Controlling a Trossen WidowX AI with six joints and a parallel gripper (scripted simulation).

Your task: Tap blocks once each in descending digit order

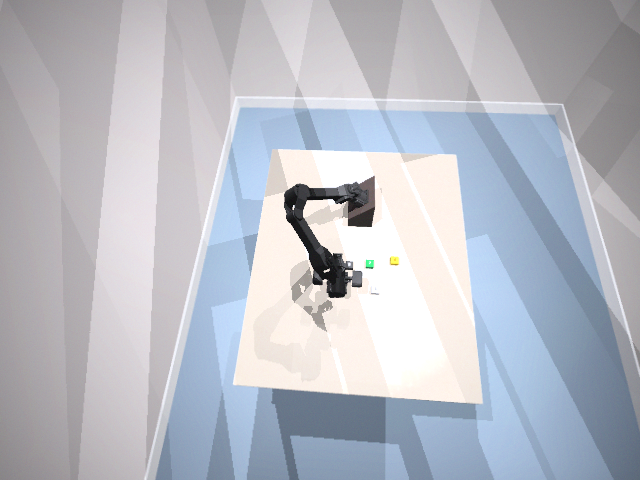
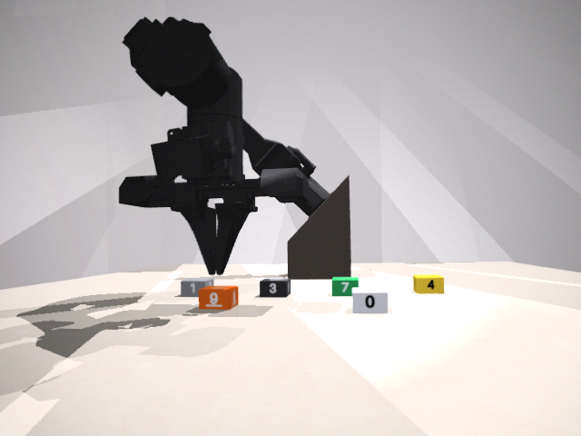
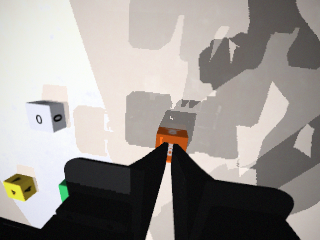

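My gripper tip is now 20 mm above the orange 9 block and 10 mm past it. From my gripper tip the other things lie so: white 0 block 150 mm to the left, 20 mm below, 10 mm ahead; then black 3 block 100 mm behind, 40 mm to the left, 20 mm below; then grey 1 block 100 mm behind, 50 mm to the right, 20 mm below.
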